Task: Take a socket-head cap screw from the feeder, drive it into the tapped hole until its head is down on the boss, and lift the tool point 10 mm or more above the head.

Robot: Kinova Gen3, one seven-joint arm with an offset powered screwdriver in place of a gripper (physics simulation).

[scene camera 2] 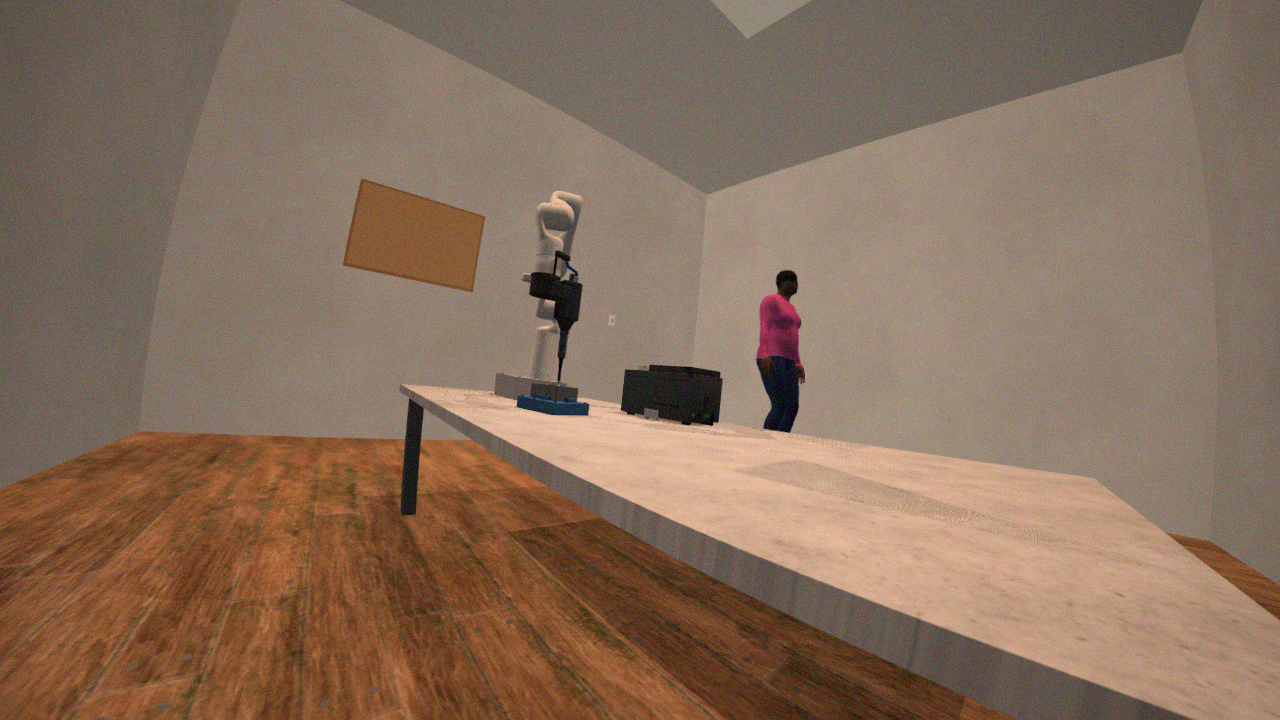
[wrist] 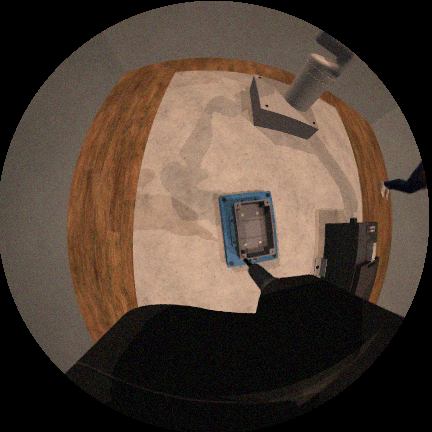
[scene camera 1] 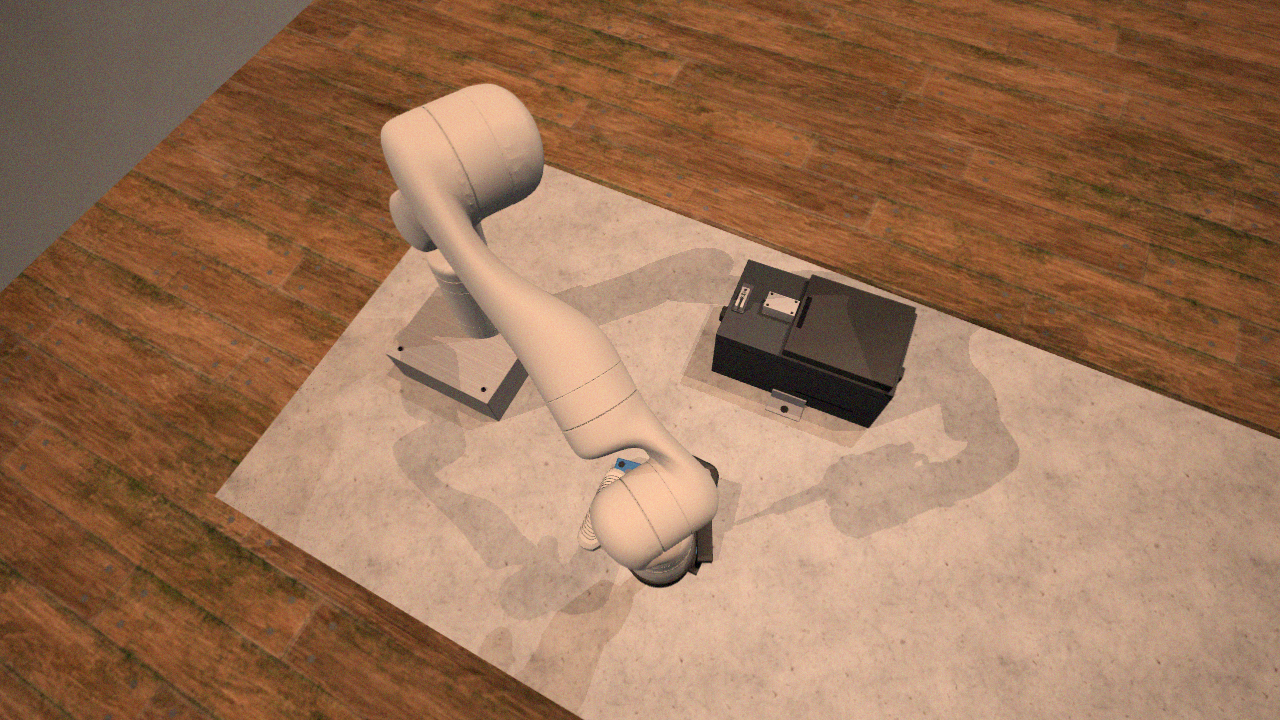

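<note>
The screwdriver point(scene camera 2: 560, 379) point(wrist: 247, 261) points down with its thin tip at a corner boss of the grey open housing point(scene camera 2: 554, 392) point(wrist: 253, 232), at or just above its rim. Whether the tip touches the boss or carries a screw is too small to tell. The housing sits on a blue fixture plate point(scene camera 1: 627, 463) point(scene camera 2: 552, 406) point(wrist: 227, 240). The tapped hole and any screw head cannot be made out. In scene camera 1 the arm hides the tip and most of the housing. The black feeder point(scene camera 1: 850, 335) point(scene camera 2: 671, 394) point(wrist: 341, 250) stands apart from the fixture.
The arm's grey base block point(scene camera 1: 456, 362) point(scene camera 2: 512, 385) point(wrist: 282, 112) stands behind the fixture on the table point(scene camera 1: 1029, 582) point(scene camera 2: 805, 537) point(wrist: 170, 270). A small bracket point(scene camera 1: 785, 407) point(wrist: 320, 266) is at the feeder's side. A person point(scene camera 2: 779, 331) point(wrist: 407, 186) stands beyond the table.
</note>
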